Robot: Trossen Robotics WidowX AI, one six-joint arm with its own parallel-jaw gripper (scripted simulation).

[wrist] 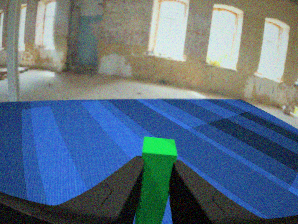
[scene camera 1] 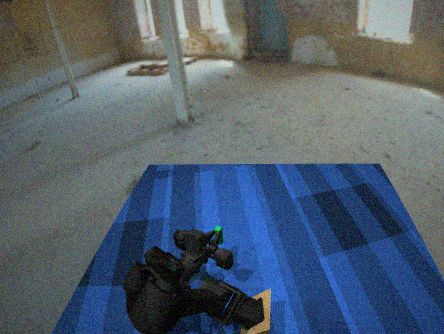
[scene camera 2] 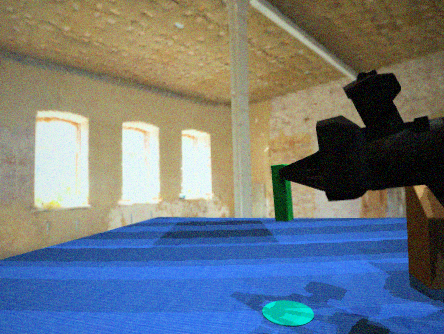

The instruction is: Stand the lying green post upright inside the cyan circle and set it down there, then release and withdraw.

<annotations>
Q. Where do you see a green post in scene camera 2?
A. At 283, 204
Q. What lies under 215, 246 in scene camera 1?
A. My gripper.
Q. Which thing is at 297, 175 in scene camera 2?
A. My gripper.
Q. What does my gripper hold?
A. A green post.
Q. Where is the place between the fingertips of my gripper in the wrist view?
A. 157, 165
</annotations>
